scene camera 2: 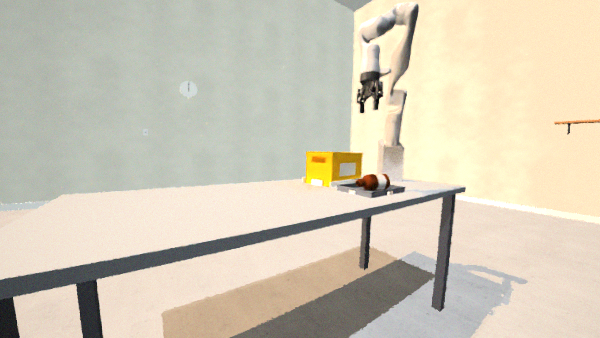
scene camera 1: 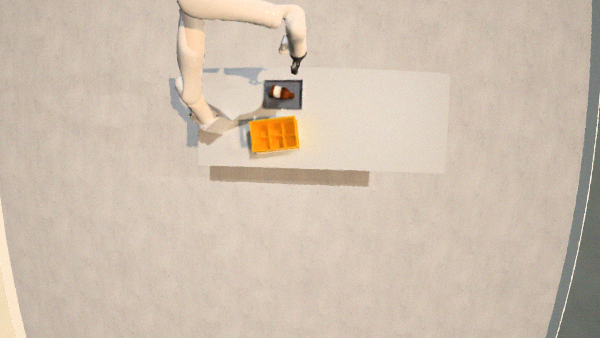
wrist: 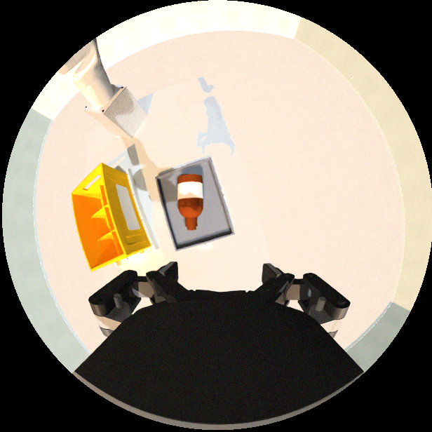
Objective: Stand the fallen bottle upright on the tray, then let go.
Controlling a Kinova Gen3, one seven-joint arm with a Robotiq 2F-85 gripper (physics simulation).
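Pixels of known places: gripper, fingertip midpoint: (scene camera 2: 368, 111) (scene camera 1: 299, 64); arm's base at its link origin: (scene camera 2: 390, 143) (scene camera 1: 205, 116).
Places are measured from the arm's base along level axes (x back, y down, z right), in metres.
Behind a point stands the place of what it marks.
Observation:
A brown bottle (scene camera 1: 282, 92) @(z -0.185, x -0.430, y 0.160 m) (scene camera 2: 374, 182) @(z -0.223, x -0.450, y 0.191 m) (wrist: 190, 200) with a white label lies on its side in the grey tray (scene camera 1: 298, 103) @(z -0.134, x -0.530, y 0.232 m) (scene camera 2: 372, 193) @(z -0.287, x -0.546, y 0.220 m) (wrist: 221, 205). In the wrist view its neck points down toward my gripper's side of the picture. My gripper (scene camera 1: 295, 73) @(z -0.249, x -0.548, y -0.102 m) (scene camera 2: 369, 111) @(z -0.249, x -0.548, y -0.102 m) (wrist: 219, 272) is open and empty. It points down and hangs high above the table, apart from the bottle. In scene camera 1 it shows beyond the tray's upper right corner.
A yellow crate (scene camera 1: 274, 134) @(z 0.079, x -0.373, y 0.230 m) (scene camera 2: 332, 169) @(z -0.019, x -0.515, y 0.148 m) (wrist: 132, 210) with compartments stands beside the tray. The tray lies near one long edge of the table (scene camera 1: 375, 120) @(z -0.038, x -1.055, y 0.238 m) (scene camera 2: 175, 215) @(z -0.168, x -1.218, y 0.238 m). The arm's base (scene camera 2: 390, 160) @(z -0.035, x -0.045, y 0.106 m) (wrist: 124, 111) stands at the table's end, near the crate.

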